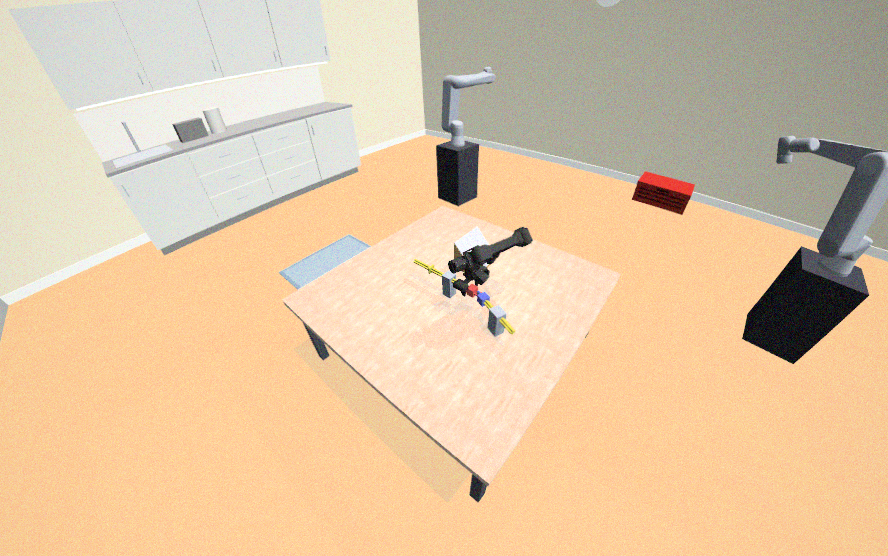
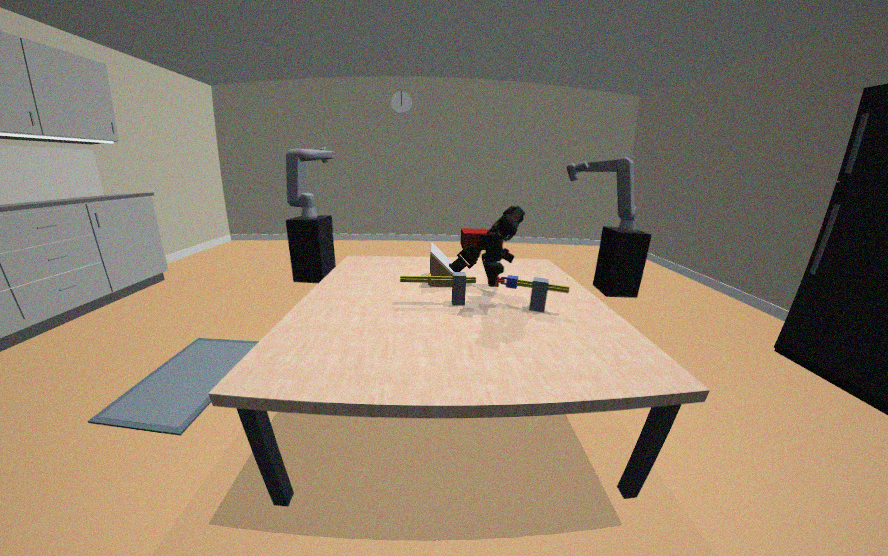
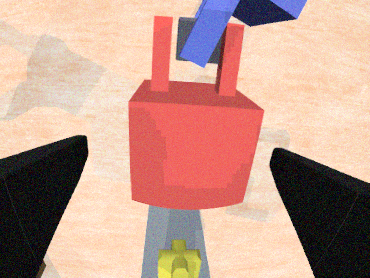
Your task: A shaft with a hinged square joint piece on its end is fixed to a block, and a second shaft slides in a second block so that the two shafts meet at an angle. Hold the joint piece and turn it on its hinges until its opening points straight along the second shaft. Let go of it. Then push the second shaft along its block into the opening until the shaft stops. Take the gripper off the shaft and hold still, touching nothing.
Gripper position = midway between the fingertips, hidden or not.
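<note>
Image 3 shows my gripper (image 3: 182, 151), open and holding nothing, along with a red square joint piece (image 3: 192, 146).
</note>
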